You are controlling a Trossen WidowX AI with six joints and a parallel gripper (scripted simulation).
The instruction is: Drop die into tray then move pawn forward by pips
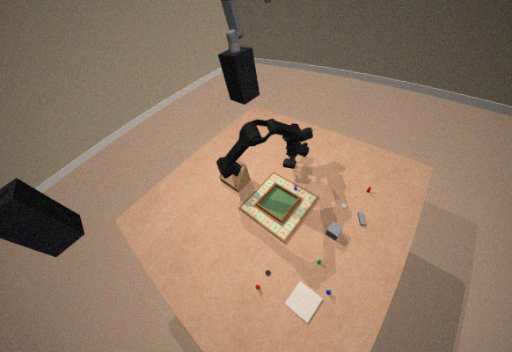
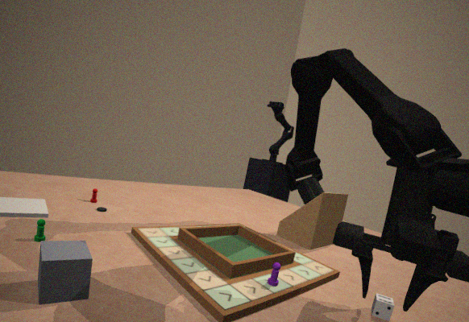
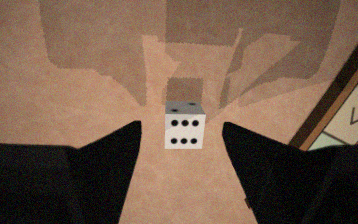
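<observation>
The purple pawn lies 11 cm ahead of my gripper tip, 13 cm to the right of it and 1 cm above it. The rest, counted from my gripper tip: grey cube (38 cm ahead, 21 cm to the right, 1 cm above); white die (1 cm below); green dice tray (9 cm ahead, 24 cm to the right, 1 cm below).
</observation>
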